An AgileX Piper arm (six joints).
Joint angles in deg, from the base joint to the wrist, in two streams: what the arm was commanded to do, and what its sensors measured. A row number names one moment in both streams.
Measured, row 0:
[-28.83 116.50 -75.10 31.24 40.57 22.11]
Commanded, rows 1 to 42:
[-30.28 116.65 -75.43 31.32 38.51 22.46]
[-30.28 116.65 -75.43 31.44 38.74 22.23]
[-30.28 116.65 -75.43 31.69 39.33 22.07]
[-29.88 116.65 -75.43 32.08 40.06 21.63]
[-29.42 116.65 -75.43 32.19 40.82 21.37]
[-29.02 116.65 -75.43 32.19 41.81 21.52]
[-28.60 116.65 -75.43 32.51 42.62 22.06]
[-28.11 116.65 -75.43 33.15 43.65 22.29]
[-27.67 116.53 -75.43 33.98 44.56 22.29]
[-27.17 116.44 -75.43 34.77 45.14 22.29]
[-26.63 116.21 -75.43 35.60 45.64 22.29]
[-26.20 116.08 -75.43 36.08 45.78 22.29]
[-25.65 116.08 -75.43 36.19 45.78 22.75]
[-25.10 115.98 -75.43 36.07 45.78 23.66]
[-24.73 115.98 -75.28 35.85 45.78 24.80]
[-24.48 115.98 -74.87 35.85 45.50 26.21]
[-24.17 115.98 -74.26 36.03 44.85 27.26]
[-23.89 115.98 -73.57 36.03 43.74 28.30]
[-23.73 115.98 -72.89 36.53 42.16 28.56]
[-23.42 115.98 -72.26 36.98 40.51 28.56]
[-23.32 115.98 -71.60 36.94 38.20 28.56]
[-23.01 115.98 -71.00 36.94 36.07 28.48]
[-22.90 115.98 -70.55 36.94 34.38 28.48]
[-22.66 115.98 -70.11 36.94 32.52 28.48]
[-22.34 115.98 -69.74 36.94 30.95 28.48]
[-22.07 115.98 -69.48 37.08 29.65 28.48]
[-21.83 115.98 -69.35 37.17 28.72 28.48]
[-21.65 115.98 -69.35 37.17 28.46 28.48]
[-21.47 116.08 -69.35 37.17 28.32 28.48]
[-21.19 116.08 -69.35 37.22 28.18 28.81]
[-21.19 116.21 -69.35 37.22 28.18 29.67]
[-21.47 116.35 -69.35 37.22 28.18 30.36]
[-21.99 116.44 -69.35 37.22 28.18 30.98]
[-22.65 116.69 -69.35 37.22 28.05 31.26]
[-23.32 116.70 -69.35 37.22 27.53 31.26]
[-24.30 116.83 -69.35 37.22 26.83 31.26]
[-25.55 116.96 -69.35 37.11 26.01 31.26]
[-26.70 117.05 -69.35 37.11 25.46 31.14]
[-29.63 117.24 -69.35 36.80 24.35 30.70]
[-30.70 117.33 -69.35 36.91 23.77 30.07]
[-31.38 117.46 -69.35 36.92 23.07 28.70]
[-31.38 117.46 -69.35 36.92 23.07 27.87]
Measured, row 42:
[-30.07 117.12 -69.51 37.13 24.60 30.49]
